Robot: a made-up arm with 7 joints.
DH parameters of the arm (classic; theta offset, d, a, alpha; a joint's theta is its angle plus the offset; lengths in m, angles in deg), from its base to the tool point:
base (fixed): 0 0.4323 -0.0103 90
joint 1: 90 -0.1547 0.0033 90
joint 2: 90 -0.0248 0.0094 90
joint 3: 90 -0.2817 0.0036 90
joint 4: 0 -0.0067 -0.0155 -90
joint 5: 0 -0.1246 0.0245 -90
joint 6: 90 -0.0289 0.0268 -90
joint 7: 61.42 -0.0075 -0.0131 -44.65
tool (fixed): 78.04 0.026 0 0
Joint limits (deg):
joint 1: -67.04..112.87
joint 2: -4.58..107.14
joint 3: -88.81..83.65
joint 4: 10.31..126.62
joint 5: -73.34..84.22
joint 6: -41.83..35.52
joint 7: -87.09..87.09
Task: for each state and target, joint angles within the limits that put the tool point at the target. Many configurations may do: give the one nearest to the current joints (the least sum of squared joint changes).
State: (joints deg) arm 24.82 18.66 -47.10 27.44 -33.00 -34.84 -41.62
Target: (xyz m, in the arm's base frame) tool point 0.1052 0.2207 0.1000
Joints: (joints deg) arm 12.41 31.42 -44.58 70.52 -17.57 -37.07 -37.16
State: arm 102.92 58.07 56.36 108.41 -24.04 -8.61 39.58
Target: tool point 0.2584 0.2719 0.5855
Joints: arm 102.92 9.52 38.68 79.78 -28.91 -7.38 36.17
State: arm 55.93 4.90 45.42 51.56 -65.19 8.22 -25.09
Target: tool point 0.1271 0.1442 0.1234
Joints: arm 6.32 -4.58 21.71 85.51 -51.68 11.99 -18.36
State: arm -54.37 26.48 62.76 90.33 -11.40 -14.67 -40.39
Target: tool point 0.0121 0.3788 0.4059
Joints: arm -48.49 64.01 77.04 124.34 1.18 -19.02 -41.55
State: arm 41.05 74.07 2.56 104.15 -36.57 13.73 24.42
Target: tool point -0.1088 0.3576 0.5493
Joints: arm 71.52 107.14 39.72 118.49 -34.49 12.03 32.15
